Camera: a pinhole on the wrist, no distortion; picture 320 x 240 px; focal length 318.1 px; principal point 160.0 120.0 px. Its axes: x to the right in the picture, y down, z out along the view. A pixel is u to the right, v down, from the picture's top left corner.
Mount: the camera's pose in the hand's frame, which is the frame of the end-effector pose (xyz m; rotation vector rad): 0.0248 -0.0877 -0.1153 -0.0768 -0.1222 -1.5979
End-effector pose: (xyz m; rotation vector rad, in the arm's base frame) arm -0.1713 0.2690 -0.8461 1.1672 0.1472 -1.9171
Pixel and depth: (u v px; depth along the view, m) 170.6 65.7 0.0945
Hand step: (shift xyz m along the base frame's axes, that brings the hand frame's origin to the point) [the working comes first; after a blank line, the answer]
In the camera's frame: 0.0031 -0.0161 0.0945

-0.0430 0.0557 -0.0413
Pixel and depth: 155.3 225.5 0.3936
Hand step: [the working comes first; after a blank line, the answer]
In the camera's frame: -0.0058 0.1305 0.3936

-0.2393 -0.2035 0.0315
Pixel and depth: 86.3 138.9 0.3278
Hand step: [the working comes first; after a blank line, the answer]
In the camera's frame: -0.0759 0.0195 0.3278

-0.1210 -0.1400 0.0912
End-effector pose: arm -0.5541 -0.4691 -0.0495 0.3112 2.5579 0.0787
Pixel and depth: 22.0 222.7 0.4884
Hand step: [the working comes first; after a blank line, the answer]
In the camera's frame: -0.2119 0.1577 0.4884

0.0793 0.2133 -0.3633
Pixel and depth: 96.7 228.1 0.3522
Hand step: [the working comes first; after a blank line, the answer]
In the camera's frame: -0.0701 0.1197 0.3522

0.0153 0.0529 -0.2620
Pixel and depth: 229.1 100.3 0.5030
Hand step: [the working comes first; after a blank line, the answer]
In the camera's frame: 0.1093 -0.0312 0.5030

0.2048 -0.1368 -0.3380
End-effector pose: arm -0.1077 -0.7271 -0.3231 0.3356 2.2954 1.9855
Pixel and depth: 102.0 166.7 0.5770
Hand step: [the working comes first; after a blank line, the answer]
In the camera's frame: -0.1052 0.0847 0.5770

0.0081 0.4642 0.0254
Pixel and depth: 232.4 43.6 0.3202
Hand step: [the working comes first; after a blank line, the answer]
In the camera's frame: 0.0729 -0.0769 0.3202

0.0921 0.1725 -0.1523
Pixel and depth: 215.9 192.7 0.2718
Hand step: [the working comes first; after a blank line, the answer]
In the camera's frame: 0.0478 0.0621 0.2718

-0.0531 0.1604 -0.1197
